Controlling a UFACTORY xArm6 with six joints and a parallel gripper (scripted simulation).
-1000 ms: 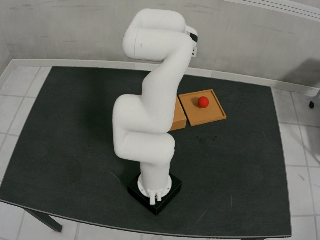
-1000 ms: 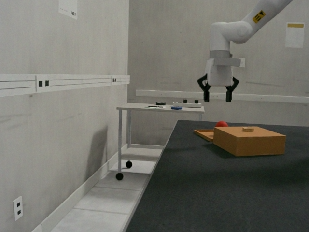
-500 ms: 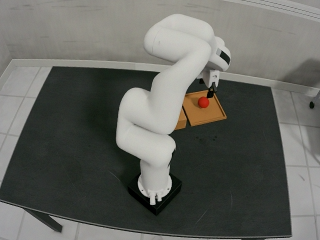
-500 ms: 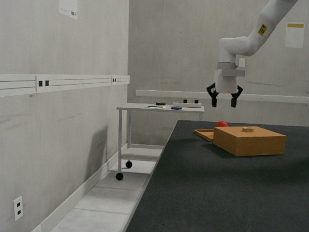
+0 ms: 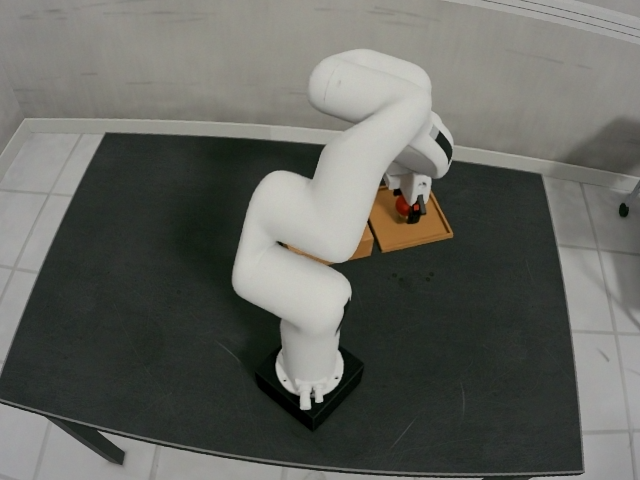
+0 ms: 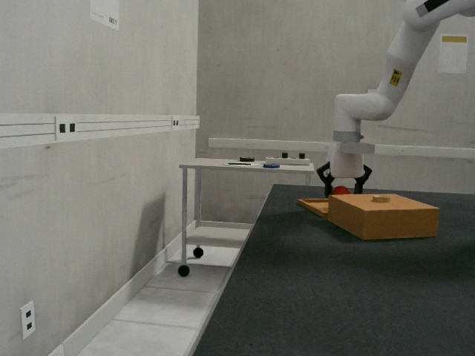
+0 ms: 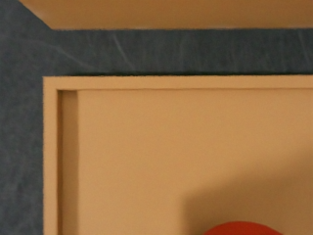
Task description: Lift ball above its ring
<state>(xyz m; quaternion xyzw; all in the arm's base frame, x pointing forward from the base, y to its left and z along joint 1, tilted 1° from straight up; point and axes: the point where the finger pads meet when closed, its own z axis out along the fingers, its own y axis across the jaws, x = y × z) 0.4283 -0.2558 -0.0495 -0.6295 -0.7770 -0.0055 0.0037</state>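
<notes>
Right now the orange tray is 4 cm below my hand and 1 cm ahead of it. The rest, counted from my hand: red ball 1 cm ahead; orange-brown box 21 cm to the left, 4 cm behind, 1 cm above.
</notes>
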